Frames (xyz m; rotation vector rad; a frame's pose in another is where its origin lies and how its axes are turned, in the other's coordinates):
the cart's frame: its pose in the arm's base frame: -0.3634 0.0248 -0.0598 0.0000 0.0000 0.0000
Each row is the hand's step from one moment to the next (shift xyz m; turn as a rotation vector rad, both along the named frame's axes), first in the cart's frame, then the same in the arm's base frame.
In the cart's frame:
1: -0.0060 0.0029 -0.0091 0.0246 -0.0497 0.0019
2: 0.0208 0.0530 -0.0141 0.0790 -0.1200 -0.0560
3: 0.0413 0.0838 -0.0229 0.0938 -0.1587 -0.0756
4: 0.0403 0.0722 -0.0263 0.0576 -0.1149 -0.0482
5: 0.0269 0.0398 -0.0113 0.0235 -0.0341 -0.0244
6: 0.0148 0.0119 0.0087 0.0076 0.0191 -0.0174
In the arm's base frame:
1: -0.0060 0.0029 -0.0091 0.0246 -0.0497 0.0019
2: 0.0208 0.0530 -0.0141 0.0790 -0.1200 -0.0560
3: 0.0413 0.0838 -0.0229 0.0938 -0.1587 -0.0756
4: 0.0403 0.0722 -0.0263 0.0576 -0.1149 -0.0482
5: 0.0269 0.0398 -0.0113 0.0235 -0.0341 -0.0244
6: 0.0148 0.0119 0.0087 0.0076 0.0191 -0.0174

